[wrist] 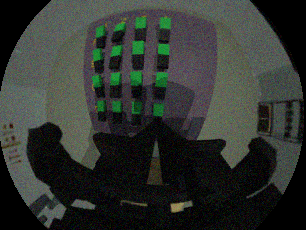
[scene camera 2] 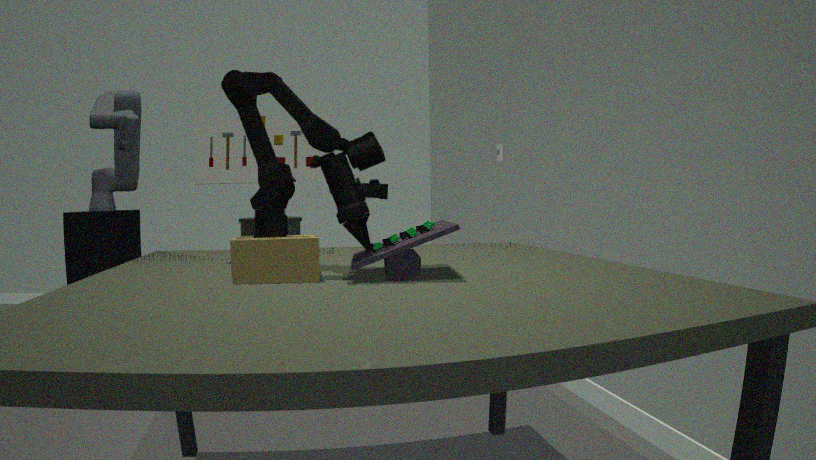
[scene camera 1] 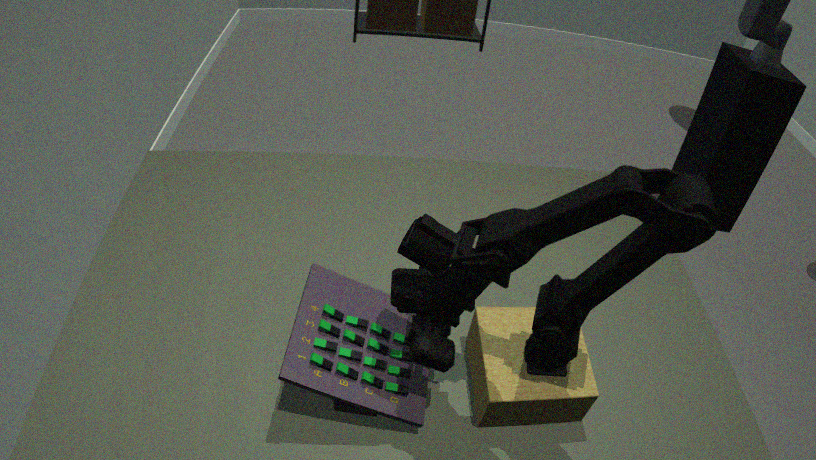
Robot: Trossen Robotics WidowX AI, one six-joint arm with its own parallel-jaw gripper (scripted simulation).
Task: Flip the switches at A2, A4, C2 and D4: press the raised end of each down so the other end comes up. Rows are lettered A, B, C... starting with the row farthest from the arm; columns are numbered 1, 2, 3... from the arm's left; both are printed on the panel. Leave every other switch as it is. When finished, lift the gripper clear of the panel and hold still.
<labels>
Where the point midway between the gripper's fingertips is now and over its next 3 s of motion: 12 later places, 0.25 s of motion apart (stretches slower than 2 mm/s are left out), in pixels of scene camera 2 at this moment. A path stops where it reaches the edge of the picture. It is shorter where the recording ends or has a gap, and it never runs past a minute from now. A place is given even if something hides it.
My gripper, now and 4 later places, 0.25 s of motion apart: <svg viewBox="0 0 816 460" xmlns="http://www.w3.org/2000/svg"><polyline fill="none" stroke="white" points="369,249 367,247 360,236 363,220 380,209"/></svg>
</labels>
